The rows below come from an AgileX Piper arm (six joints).
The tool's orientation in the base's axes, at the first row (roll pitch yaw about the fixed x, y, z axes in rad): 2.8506 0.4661 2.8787
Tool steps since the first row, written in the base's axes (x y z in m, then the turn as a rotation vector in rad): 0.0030 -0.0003 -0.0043 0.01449 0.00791 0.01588; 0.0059 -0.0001 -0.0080 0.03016 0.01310 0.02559; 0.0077 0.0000 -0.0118 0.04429 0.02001 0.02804; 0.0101 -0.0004 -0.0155 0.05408 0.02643 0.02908; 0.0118 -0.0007 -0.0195 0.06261 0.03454 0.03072; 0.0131 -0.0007 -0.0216 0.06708 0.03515 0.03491; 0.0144 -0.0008 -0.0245 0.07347 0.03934 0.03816; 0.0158 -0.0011 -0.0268 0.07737 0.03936 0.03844; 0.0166 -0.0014 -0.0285 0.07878 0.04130 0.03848
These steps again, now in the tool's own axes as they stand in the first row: -0.0007 -0.0010 0.0051 -0.01780 0.01346 -0.00518; -0.0015 -0.0014 0.0097 -0.03448 0.02287 -0.00495; -0.0013 -0.0021 0.0139 -0.04616 0.03188 0.00102; -0.0018 -0.0031 0.0182 -0.05358 0.03952 0.00599; -0.0016 -0.0042 0.0224 -0.05980 0.04877 0.01011; -0.0018 -0.0046 0.0248 -0.06539 0.05099 0.00882; -0.0016 -0.0053 0.0279 -0.07139 0.05663 0.00986; -0.0018 -0.0060 0.0305 -0.07488 0.05721 0.01154; -0.0018 -0.0066 0.0323 -0.07566 0.05925 0.01252
